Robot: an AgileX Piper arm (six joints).
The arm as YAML. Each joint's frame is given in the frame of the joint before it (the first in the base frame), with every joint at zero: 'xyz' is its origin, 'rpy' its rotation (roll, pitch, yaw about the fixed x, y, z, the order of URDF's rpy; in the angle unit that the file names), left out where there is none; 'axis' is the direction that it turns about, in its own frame. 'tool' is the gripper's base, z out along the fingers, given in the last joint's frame.
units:
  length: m
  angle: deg
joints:
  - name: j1
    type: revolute
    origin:
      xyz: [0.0, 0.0, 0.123]
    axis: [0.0, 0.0, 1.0]
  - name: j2
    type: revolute
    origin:
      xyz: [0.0, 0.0, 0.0]
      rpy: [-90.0, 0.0, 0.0]
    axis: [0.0, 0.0, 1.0]
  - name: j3
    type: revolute
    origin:
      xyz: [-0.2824, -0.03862, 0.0]
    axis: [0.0, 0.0, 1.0]
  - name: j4
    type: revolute
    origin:
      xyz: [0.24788, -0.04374, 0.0]
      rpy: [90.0, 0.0, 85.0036]
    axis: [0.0, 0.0, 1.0]
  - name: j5
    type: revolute
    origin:
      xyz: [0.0, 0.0, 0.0]
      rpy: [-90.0, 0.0, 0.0]
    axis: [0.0, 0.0, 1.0]
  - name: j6
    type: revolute
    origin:
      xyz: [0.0, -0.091, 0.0]
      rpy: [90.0, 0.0, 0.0]
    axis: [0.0, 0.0, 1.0]
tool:
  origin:
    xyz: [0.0, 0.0, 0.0]
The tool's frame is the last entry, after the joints.
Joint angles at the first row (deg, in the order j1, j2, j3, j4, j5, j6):
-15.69, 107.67, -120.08, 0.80, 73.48, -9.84
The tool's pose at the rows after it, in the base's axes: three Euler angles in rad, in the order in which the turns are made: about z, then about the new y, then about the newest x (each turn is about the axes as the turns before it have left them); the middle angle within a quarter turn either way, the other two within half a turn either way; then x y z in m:
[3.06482, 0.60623, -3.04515, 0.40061, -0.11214, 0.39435]
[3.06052, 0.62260, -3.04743, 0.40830, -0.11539, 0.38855]
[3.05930, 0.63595, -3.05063, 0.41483, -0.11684, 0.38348]
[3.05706, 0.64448, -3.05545, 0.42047, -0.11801, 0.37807]
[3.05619, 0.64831, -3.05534, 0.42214, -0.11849, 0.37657]
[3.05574, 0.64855, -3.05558, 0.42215, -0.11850, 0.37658]
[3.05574, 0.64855, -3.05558, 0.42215, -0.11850, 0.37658]
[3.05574, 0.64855, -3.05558, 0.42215, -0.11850, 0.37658]
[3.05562, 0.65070, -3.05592, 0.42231, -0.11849, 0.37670]
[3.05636, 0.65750, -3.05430, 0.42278, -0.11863, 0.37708]
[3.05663, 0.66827, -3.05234, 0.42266, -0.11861, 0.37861]
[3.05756, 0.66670, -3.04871, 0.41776, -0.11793, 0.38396]
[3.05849, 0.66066, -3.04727, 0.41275, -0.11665, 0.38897]
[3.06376, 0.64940, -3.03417, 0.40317, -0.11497, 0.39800]
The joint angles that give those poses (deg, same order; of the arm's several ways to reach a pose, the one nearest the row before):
-15.87, 109.19, -120.57, 1.11, 71.27, -9.76
-16.06, 110.49, -120.98, 1.39, 69.49, -9.74
-16.06, 111.54, -121.24, 1.69, 67.98, -9.74
-16.06, 112.45, -121.29, 2.00, 66.68, -9.74
-16.06, 112.71, -121.29, 2.00, 66.20, -9.69
-16.06, 112.71, -121.29, 2.00, 66.19, -9.67
-16.06, 112.71, -121.29, 2.00, 66.19, -9.67
-16.06, 112.71, -121.29, 2.00, 66.19, -9.67
-16.06, 112.71, -121.29, 2.04, 66.07, -9.67
-16.06, 112.70, -121.28, 2.04, 65.67, -9.67
-16.06, 112.53, -121.23, 2.04, 65.17, -9.63
-16.12, 111.68, -121.16, 1.87, 66.02, -9.63
-16.12, 110.86, -121.17, 1.74, 67.16, -9.63
-16.12, 109.33, -121.10, 1.01, 69.14, -9.63

